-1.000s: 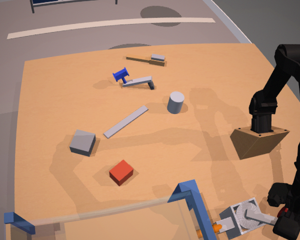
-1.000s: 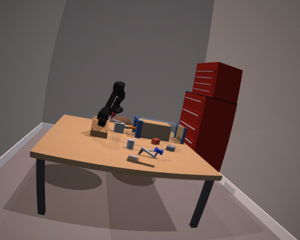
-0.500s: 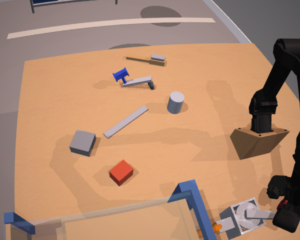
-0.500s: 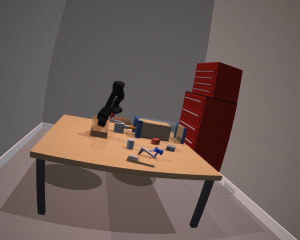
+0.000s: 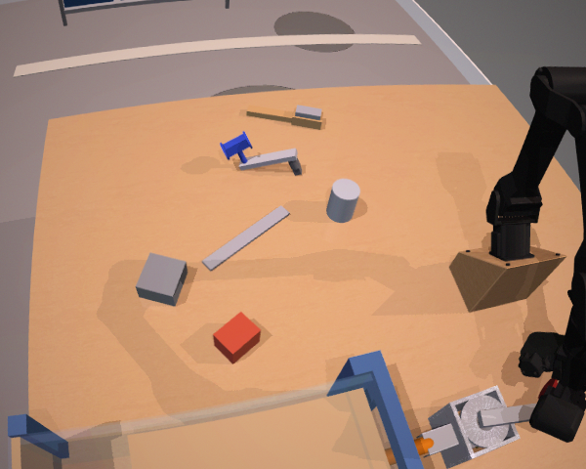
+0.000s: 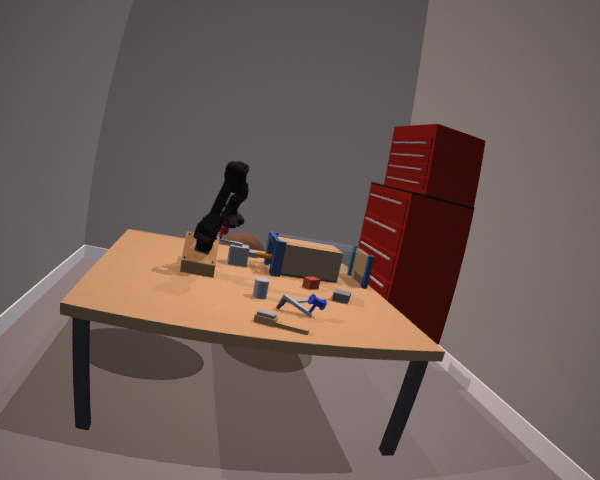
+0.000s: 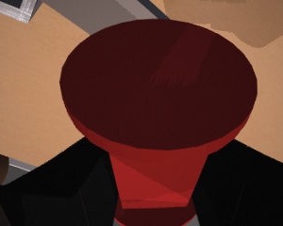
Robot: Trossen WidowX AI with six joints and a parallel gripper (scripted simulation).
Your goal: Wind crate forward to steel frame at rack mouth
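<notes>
The red-gripped winch handle lies 50 mm ahead of my gripper tip, 30 mm below it and 10 mm to the right of it. From my gripper tip the other things lie so: blue steel frame 270 mm ahead, 30 mm below, 10 mm to the left; red knob 10 mm to the right, 10 mm ahead; grey winch 100 mm below, 100 mm ahead, 30 mm to the right.
</notes>
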